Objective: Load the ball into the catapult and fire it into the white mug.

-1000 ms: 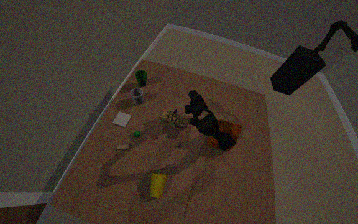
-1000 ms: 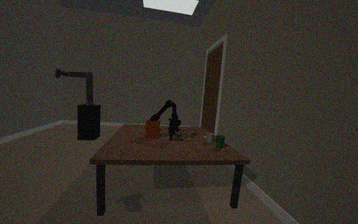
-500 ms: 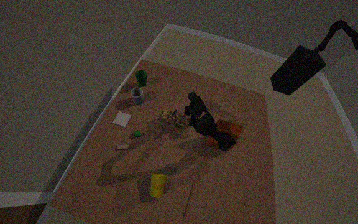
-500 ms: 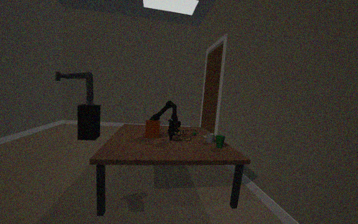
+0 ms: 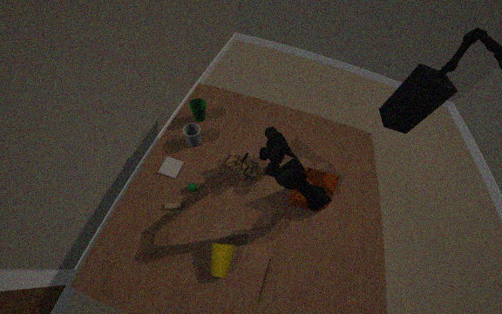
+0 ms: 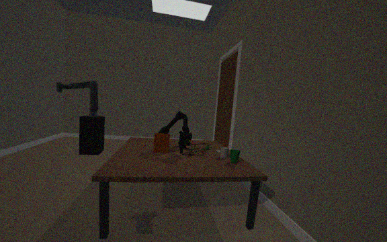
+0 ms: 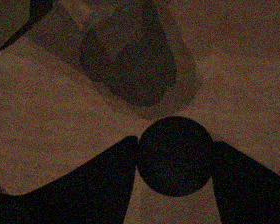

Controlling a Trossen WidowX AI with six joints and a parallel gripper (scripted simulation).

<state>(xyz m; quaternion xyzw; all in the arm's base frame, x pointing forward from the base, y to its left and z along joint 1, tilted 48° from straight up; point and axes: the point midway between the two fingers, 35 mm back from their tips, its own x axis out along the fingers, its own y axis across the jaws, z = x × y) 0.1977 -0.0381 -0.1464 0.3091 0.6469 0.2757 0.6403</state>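
The wooden catapult lies 130 mm ahead of my gripper tip, 60 mm to the left of it and 30 mm above it. From my gripper tip the other things lie so: green ball: 350 mm ahead, 220 mm to the left; then white mug: 460 mm ahead, 50 mm to the right, 10 mm above; then dark ball: 10 mm above.
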